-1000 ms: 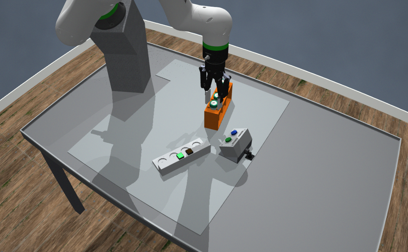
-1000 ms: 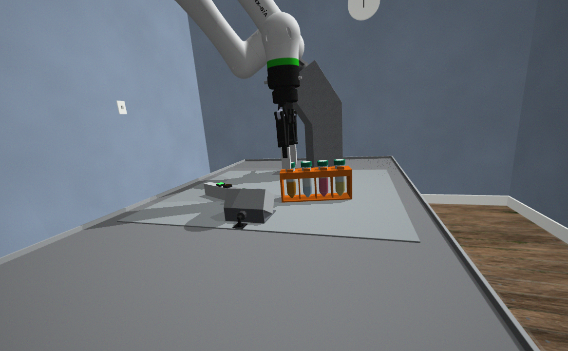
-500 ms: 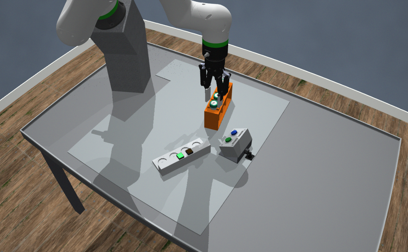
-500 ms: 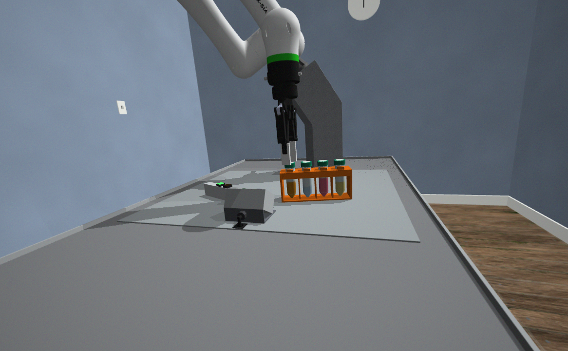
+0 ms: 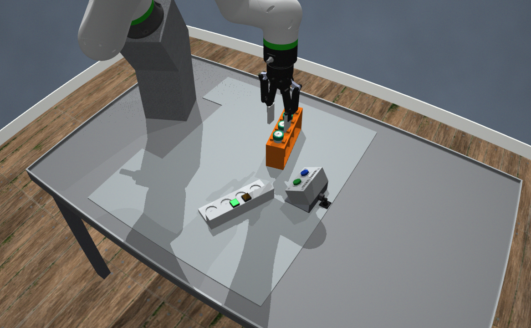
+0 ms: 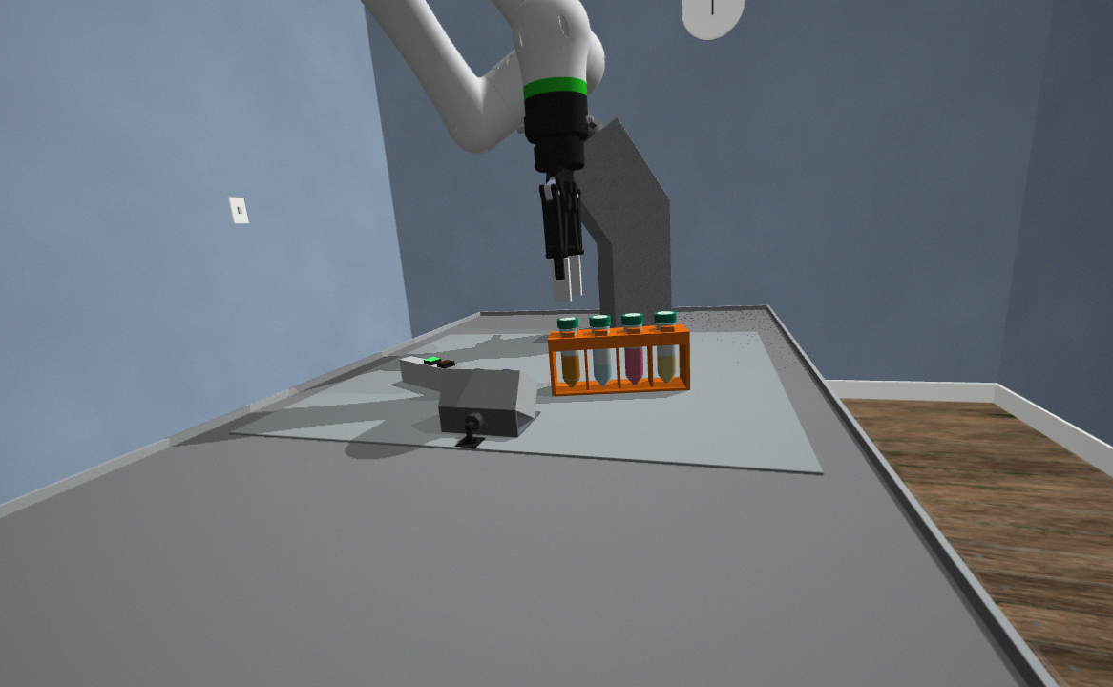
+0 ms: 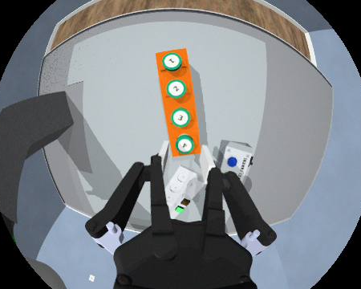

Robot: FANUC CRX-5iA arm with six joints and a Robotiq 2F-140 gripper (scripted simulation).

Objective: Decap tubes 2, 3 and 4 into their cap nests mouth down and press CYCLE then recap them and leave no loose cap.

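The green key is 100 mm ahead of my hand, 130 mm to the right of it and 120 mm below it. The rest, counted from my hand: grey key box: 130 mm ahead, 110 mm to the right, 130 mm below; then tube: 140 mm below; then blue key: 110 mm ahead, 80 mm to the right, 120 mm below.
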